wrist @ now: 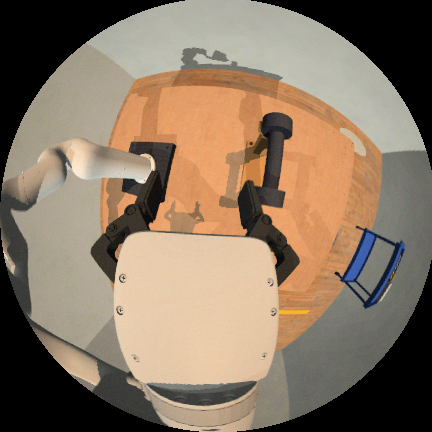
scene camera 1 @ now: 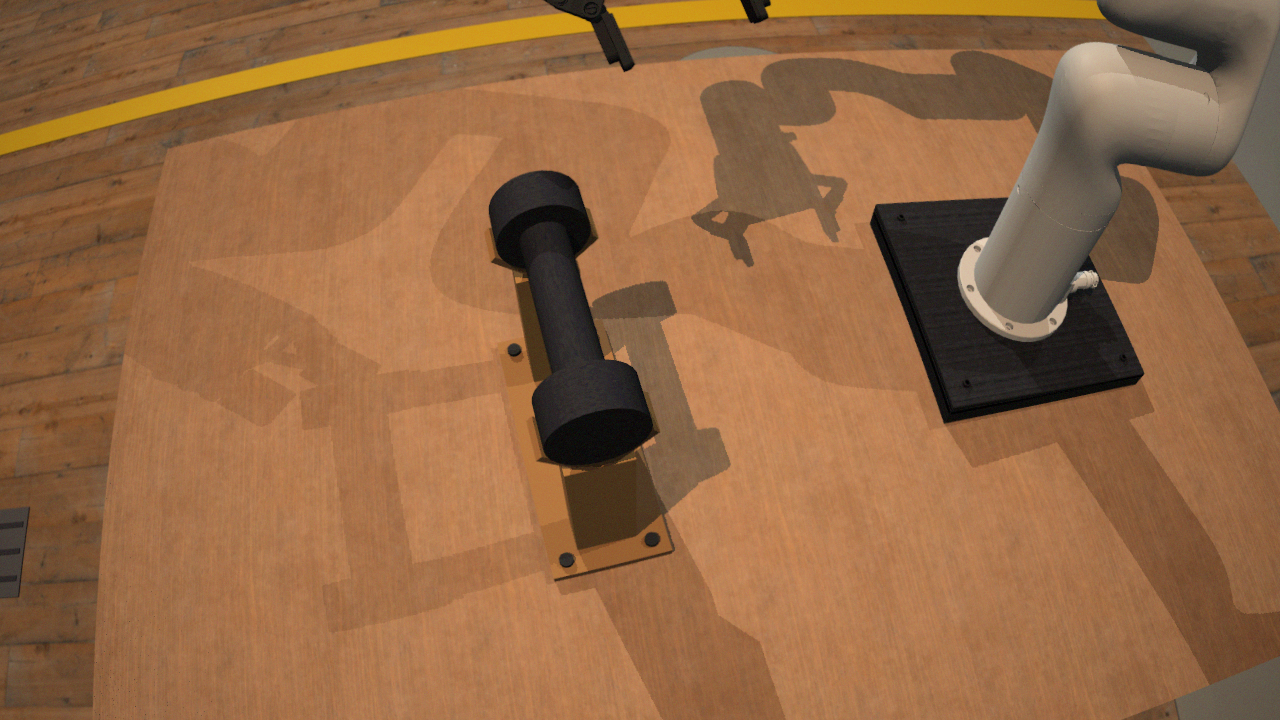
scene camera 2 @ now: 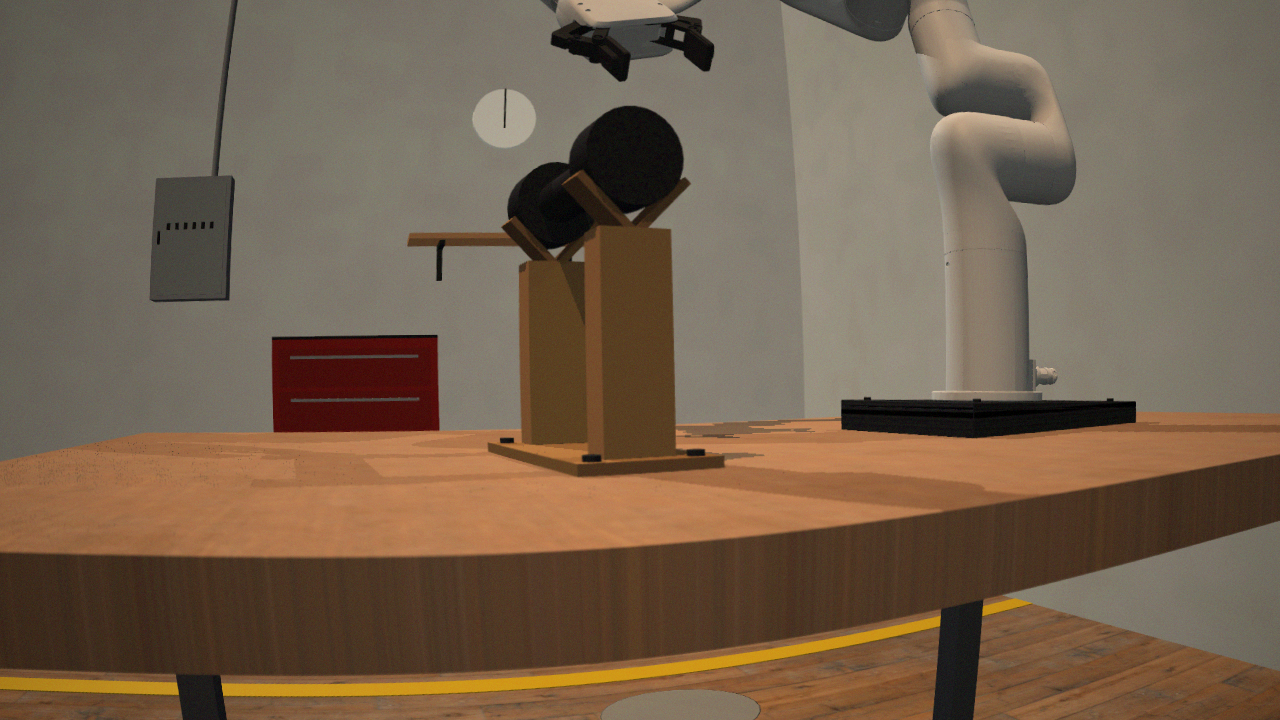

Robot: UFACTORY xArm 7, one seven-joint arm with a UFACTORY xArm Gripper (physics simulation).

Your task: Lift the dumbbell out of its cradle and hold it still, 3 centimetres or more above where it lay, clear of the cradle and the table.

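Seen in the pictures: gripper, between the fingertips: (wrist: 201, 183) (scene camera 1: 695, 44) (scene camera 2: 668, 63); arm's base, origin of its link: (wrist: 143, 168) (scene camera 1: 1011, 290) (scene camera 2: 987, 400).
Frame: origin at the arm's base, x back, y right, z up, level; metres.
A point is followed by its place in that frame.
The black dumbbell (scene camera 1: 562, 295) {x -0.447, y -0.090, z 0.196 m} (scene camera 2: 626, 156) {x -0.443, y -0.189, z 0.176 m} (wrist: 274, 160) {x -0.446, y -0.082, z 0.196 m} lies in the V-shaped rests of the wooden cradle (scene camera 1: 604, 505) {x -0.436, y -0.185, z 0.062 m} (scene camera 2: 631, 349) {x -0.441, y -0.186, z 0.050 m} (wrist: 254, 170) {x -0.440, y -0.090, z -0.020 m}, a weight at each rest. Its bare handle spans the gap between the two posts. My gripper (scene camera 1: 693, 42) {x -0.347, y 0.004, z 0.325 m} (scene camera 2: 664, 71) {x -0.347, y 0.004, z 0.325 m} (wrist: 201, 183) {x -0.347, y 0.004, z 0.325 m} is open, with nothing between its fingers. It is above the height of the dumbbell and apart from it. In scene camera 1 its fingertips show at the top edge, beyond the dumbbell's far end. In the wrist view the dumbbell is to the right of the fingers, and the right finger appears close to its nearer weight.
The cradle's base plate is on the wooden table (scene camera 1: 268, 501) {x -0.741, y -0.111, z -0.028 m} (scene camera 2: 358, 608) {x -0.612, y -0.450, z -0.046 m}. My arm's black base plate (scene camera 1: 921, 313) {x -0.114, y -0.017, z 0.004 m} (scene camera 2: 984, 419) {x -0.101, y -0.120, z -0.012 m} (wrist: 167, 150) {x -0.100, y -0.086, z 0.003 m} is on the table, to the right of the cradle in both scene views. A blue-framed object (wrist: 360, 255) shows beyond the table at the right.
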